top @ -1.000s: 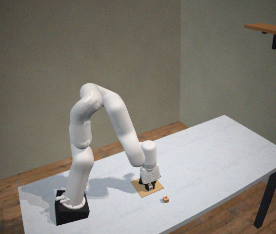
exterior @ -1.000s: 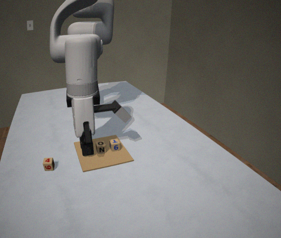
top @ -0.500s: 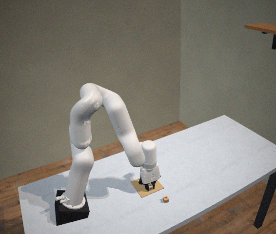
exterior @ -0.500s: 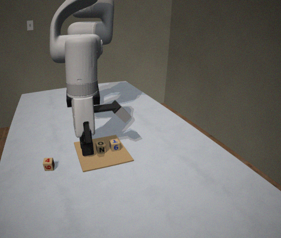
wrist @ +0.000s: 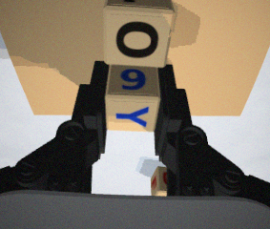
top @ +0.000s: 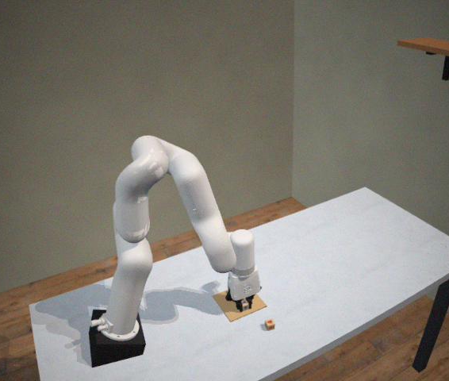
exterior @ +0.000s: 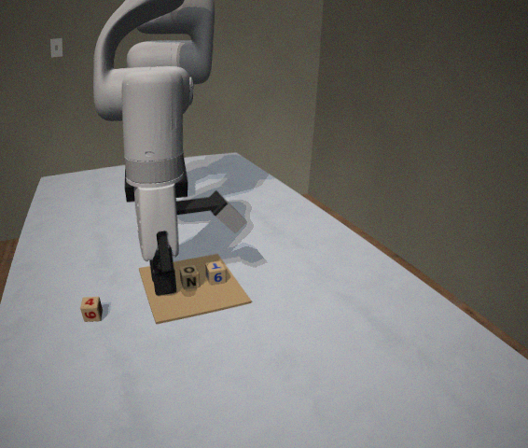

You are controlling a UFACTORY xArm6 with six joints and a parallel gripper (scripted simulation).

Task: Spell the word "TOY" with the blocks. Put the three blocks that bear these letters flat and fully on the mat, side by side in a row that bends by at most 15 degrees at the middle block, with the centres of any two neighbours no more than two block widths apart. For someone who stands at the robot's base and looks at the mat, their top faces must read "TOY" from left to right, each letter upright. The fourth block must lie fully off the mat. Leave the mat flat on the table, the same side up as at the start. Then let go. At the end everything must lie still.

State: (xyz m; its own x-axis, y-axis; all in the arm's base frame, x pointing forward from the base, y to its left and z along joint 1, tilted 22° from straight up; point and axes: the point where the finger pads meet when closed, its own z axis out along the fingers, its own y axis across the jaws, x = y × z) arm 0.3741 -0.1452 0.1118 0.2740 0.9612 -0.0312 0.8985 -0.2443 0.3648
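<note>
Now: hand 1 cm above the Y block. Also, from my hand: tan mat 4 cm to the left, 2 cm below, 1 cm ahead.
</note>
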